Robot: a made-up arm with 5 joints.
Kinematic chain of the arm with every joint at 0, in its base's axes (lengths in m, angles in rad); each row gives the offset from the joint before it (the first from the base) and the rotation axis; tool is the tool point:
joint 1: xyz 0 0 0.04 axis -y
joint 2: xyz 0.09 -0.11 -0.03 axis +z
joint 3: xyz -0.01 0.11 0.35 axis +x
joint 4: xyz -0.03 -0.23 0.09 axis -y
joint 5: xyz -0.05 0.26 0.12 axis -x
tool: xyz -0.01 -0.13 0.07
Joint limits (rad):
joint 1: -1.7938..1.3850
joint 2: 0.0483..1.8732
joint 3: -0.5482..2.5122
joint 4: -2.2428..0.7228
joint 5: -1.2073..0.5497
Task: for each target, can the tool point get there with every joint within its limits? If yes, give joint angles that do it. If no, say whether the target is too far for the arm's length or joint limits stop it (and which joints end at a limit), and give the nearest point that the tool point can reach.
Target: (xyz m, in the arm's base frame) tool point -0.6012 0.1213 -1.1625
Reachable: no: too far | nearest point -0.5761 -0.0578 -0.0775 | short by 1.100 m
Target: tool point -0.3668 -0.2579 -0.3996
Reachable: no: joint limits stop it (at a limit: joint 1, joint 2, joint 4, joint 5) | nearest point -0.3014 -0.2483 -0.0584 | short by 0.348 m
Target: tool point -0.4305 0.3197 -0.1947
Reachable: no: joint limits stop it (at a limit: joint 1, joint 2, joint 3, joint 4, joint 5) | nearest point -0.5661 0.0730 -0.0244 | short by 0.329 m
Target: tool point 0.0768 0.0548 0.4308
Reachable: yes | joints 0.1788 1.3638 0.4879 -1.7812 0.1163
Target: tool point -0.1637 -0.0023 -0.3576
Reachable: no: joint limits stop it (at a limit: joint 1, joint 3, joint 5) | nearest point 0.0423 -0.0592 -0.2235 | short by 0.252 m
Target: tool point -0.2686 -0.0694 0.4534
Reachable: yes | joints 0.8102 0.4268 -0.1784 -1.6722 -0.8164
